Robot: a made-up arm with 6 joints.
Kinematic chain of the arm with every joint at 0, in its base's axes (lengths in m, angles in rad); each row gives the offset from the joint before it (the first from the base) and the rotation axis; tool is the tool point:
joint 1: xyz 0 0 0.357 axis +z
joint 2: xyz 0 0 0 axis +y
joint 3: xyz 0 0 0.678 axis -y
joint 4: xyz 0 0 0 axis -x
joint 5: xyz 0.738 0 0 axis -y
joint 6: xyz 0 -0.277 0 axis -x
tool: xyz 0 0 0
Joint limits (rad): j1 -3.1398..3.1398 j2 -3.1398..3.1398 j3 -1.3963..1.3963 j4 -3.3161..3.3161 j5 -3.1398..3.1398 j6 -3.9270..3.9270
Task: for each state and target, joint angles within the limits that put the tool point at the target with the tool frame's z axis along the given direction. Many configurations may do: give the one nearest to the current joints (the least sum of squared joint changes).
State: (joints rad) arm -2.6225 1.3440 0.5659 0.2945 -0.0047 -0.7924
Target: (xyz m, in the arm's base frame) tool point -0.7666 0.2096 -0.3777 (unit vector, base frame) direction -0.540 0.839 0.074
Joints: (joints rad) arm -3.0538 1.5699 0.1221 -0.0846 0.0304 -0.9970
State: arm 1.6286 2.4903 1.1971 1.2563 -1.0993 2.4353
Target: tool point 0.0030 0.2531 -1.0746 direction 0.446 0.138 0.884
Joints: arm 1.7305 2.8315 0.9597 1.4141 -1.0567 3.0161
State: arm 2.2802 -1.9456 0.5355 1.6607 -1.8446 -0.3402
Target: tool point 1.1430 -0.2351 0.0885 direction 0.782 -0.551 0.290
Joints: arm 2.9385 -2.4675 -0.0227 1.5698 -1.1520 -0.3472
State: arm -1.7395 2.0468 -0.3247 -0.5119 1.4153 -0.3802
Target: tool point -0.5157 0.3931 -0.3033 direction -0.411 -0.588 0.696
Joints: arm -0.9853 2.9239 0.0162 -0.6961 1.6775 -1.1377
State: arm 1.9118 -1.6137 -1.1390 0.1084 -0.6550 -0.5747
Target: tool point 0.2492 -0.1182 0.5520 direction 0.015 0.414 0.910
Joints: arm 1.2947 -1.9776 -1.3720 0.1906 -1.0141 -0.0017
